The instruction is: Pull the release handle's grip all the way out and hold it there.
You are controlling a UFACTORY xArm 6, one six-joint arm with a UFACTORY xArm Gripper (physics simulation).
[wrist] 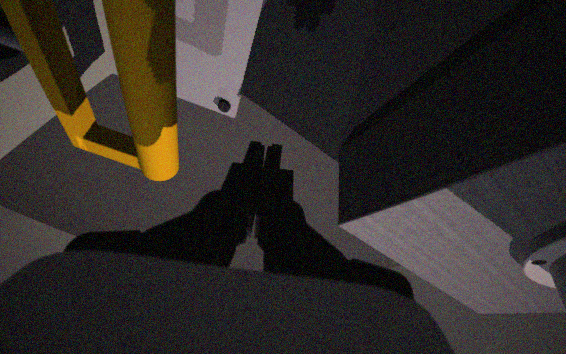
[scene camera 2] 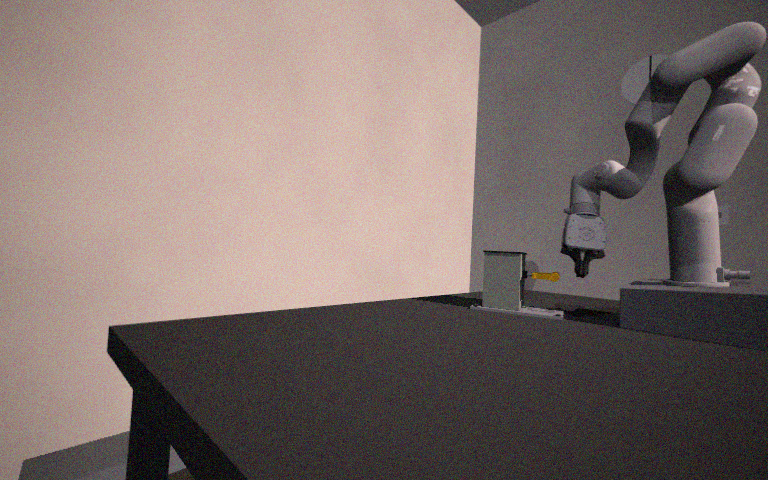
Scene:
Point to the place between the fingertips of my gripper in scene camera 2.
581, 276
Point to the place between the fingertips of my gripper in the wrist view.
At 264, 166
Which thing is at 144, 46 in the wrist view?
A yellow release handle grip.

